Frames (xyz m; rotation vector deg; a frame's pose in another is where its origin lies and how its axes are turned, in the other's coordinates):
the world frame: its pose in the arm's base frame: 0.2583 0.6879 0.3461 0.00 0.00 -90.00
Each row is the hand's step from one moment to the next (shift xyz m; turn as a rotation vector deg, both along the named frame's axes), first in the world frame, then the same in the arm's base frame.
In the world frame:
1: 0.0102 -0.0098 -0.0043 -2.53 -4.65 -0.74
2: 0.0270 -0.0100 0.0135 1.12 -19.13 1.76
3: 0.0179 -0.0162 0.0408 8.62 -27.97 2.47
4: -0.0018 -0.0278 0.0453 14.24 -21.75 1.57
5: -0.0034 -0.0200 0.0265 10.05 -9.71 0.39
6: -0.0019 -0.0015 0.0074 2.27 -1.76 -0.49
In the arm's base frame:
1: -0.0098 -0.0102 -0.0043 -4.65 2.53 -0.74
2: -0.0100 -0.0270 0.0135 -19.13 -1.12 1.76
3: -0.0162 -0.0179 0.0408 -27.97 -8.62 2.47
4: -0.0278 0.0018 0.0453 -21.75 -14.24 1.57
5: -0.0200 0.0034 0.0265 -9.71 -10.05 0.39
6: -0.0015 0.0019 0.0074 -1.76 -2.27 -0.49

